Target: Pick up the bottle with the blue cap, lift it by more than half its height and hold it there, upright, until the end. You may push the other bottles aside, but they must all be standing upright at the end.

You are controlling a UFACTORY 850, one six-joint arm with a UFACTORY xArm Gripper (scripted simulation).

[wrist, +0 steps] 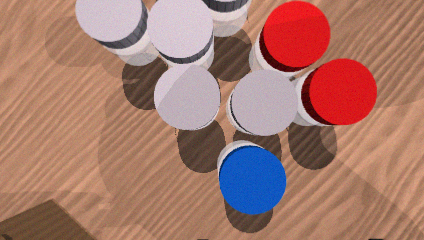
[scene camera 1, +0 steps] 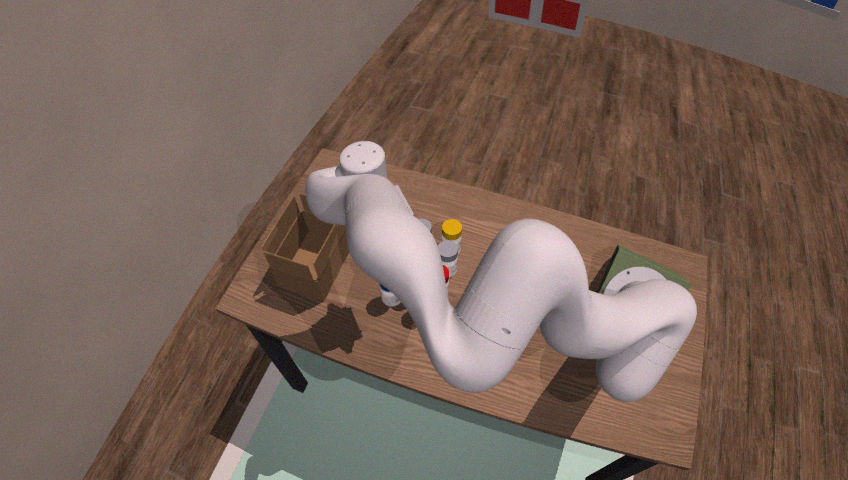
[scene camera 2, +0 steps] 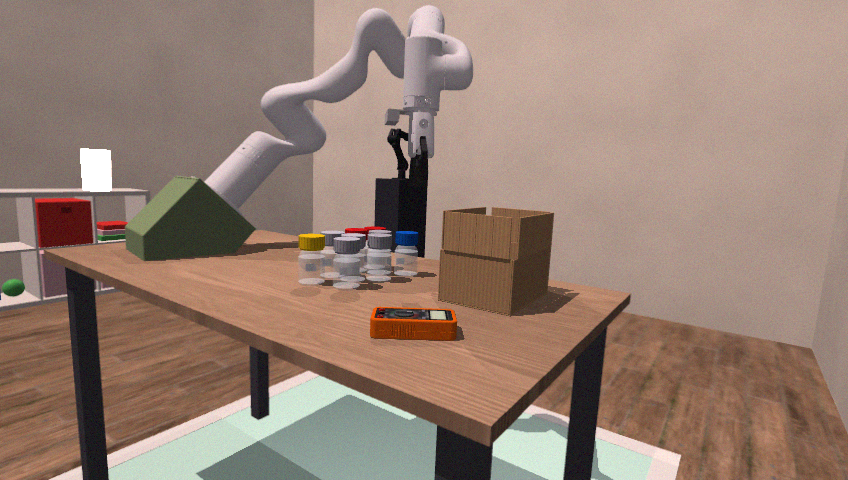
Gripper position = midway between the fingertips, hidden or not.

I see my gripper (scene camera 2: 417,186), a blue-capped bottle (scene camera 2: 406,254), a cardboard box (scene camera 2: 479,268) and a yellow-capped bottle (scene camera 2: 311,261).
The blue-capped bottle also shows in the wrist view (wrist: 252,180). The cardboard box shows as well in scene camera 1 (scene camera 1: 308,238). The wrist view does not show the yellow-capped bottle: it is out of frame.
